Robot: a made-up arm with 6 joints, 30 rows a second.
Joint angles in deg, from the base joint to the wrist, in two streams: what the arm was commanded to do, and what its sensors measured. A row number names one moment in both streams.
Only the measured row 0 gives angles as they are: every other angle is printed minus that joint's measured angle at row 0.
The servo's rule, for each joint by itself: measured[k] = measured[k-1] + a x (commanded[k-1-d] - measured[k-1]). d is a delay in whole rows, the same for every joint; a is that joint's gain. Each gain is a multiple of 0.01, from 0.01 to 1. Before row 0 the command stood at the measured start. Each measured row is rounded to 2 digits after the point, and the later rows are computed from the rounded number. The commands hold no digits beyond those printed.
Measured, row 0: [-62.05 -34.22 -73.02 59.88 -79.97 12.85]
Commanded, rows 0 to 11: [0.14 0.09 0.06 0.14 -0.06 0.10]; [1.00 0.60 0.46 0.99 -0.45 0.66]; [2.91 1.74 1.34 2.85 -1.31 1.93]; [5.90 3.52 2.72 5.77 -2.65 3.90]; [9.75 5.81 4.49 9.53 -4.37 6.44]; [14.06 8.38 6.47 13.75 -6.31 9.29]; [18.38 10.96 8.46 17.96 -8.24 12.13]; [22.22 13.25 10.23 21.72 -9.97 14.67]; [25.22 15.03 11.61 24.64 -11.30 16.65]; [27.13 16.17 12.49 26.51 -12.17 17.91]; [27.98 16.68 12.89 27.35 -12.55 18.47]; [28.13 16.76 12.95 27.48 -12.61 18.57]
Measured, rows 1 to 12: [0.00 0.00 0.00 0.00 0.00 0.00]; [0.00 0.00 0.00 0.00 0.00 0.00]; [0.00 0.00 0.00 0.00 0.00 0.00]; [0.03 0.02 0.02 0.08 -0.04 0.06]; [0.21 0.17 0.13 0.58 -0.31 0.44]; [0.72 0.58 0.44 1.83 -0.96 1.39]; [1.70 1.34 1.03 4.00 -2.06 3.00]; [3.23 2.50 1.93 7.04 -3.56 5.20]; [5.29 4.03 3.11 10.73 -5.35 7.82]; [7.78 5.83 4.50 14.71 -7.23 10.58]; [10.52 7.76 5.99 18.57 -9.01 13.20]; [13.31 9.65 7.45 21.91 -10.50 15.41]
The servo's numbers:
d 3
a 0.19 0.26 0.26 0.55 0.65 0.64

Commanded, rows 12 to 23: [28.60 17.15 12.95 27.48 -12.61 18.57]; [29.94 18.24 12.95 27.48 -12.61 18.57]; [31.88 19.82 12.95 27.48 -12.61 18.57]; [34.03 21.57 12.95 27.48 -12.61 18.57]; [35.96 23.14 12.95 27.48 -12.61 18.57]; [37.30 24.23 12.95 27.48 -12.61 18.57]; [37.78 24.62 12.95 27.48 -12.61 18.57]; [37.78 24.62 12.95 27.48 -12.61 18.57]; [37.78 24.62 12.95 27.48 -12.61 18.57]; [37.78 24.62 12.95 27.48 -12.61 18.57]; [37.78 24.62 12.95 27.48 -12.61 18.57]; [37.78 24.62 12.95 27.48 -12.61 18.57]
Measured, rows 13 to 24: [15.94 11.35 8.76 24.44 -11.59 17.01]; [18.23 12.74 9.83 26.04 -12.21 17.94]; [20.11 13.79 10.64 26.83 -12.47 18.34]; [21.72 14.66 11.24 27.19 -12.56 18.49]; [23.28 15.59 11.68 27.35 -12.59 18.54]; [24.91 16.69 12.01 27.42 -12.60 18.56]; [26.64 17.96 12.25 27.45 -12.61 18.57]; [28.41 19.31 12.43 27.47 -12.61 18.57]; [30.10 20.59 12.57 27.48 -12.61 18.57]; [31.56 21.64 12.67 27.48 -12.61 18.57]; [32.74 22.41 12.74 27.48 -12.61 18.57]; [33.70 22.98 12.79 27.48 -12.61 18.57]
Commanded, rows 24 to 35: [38.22 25.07 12.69 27.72 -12.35 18.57]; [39.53 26.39 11.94 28.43 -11.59 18.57]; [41.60 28.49 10.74 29.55 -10.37 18.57]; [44.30 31.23 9.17 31.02 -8.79 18.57]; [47.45 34.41 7.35 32.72 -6.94 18.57]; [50.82 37.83 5.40 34.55 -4.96 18.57]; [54.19 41.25 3.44 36.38 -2.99 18.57]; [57.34 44.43 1.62 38.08 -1.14 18.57]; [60.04 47.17 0.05 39.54 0.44 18.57]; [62.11 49.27 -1.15 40.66 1.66 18.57]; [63.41 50.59 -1.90 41.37 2.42 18.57]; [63.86 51.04 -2.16 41.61 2.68 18.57]
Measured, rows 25 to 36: [34.48 23.41 12.83 27.48 -12.61 18.57]; [35.11 23.72 12.86 27.48 -12.61 18.57]; [35.62 23.95 12.88 27.48 -12.61 18.57]; [36.11 24.24 12.83 27.61 -12.44 18.57]; [36.76 24.80 12.60 28.06 -11.89 18.57]; [37.68 25.76 12.12 28.88 -10.90 18.57]; [38.94 27.18 11.35 30.06 -9.53 18.57]; [40.56 29.06 10.31 31.52 -7.85 18.57]; [42.51 31.34 9.03 33.19 -5.97 18.57]; [44.73 33.92 7.58 34.94 -4.03 18.57]; [47.13 36.65 6.03 36.67 -2.15 18.57]; [49.58 39.39 4.48 38.25 -0.47 18.57]
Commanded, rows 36 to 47: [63.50 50.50 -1.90 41.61 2.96 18.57]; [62.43 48.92 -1.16 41.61 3.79 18.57]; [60.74 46.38 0.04 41.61 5.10 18.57]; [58.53 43.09 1.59 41.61 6.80 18.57]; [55.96 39.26 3.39 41.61 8.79 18.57]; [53.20 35.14 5.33 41.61 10.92 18.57]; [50.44 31.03 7.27 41.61 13.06 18.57]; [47.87 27.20 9.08 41.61 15.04 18.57]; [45.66 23.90 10.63 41.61 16.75 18.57]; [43.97 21.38 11.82 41.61 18.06 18.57]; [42.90 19.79 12.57 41.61 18.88 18.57]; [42.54 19.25 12.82 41.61 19.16 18.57]
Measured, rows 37 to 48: [51.96 41.96 3.02 39.58 0.91 18.57]; [54.14 44.20 1.74 40.56 1.89 18.57]; [55.99 45.98 0.73 41.14 2.40 18.57]; [57.42 47.16 0.05 41.40 2.76 18.57]; [58.37 47.62 -0.26 41.52 3.43 18.57]; [58.82 47.30 -0.18 41.57 4.52 18.57]; [58.76 46.21 0.28 41.59 6.00 18.57]; [58.23 44.40 1.09 41.60 7.81 18.57]; [57.27 41.99 2.19 41.61 9.83 18.57]; [55.97 39.14 3.51 41.61 11.93 18.57]; [54.43 36.04 4.96 41.61 13.95 18.57]; [52.76 32.88 6.43 41.61 15.77 18.57]
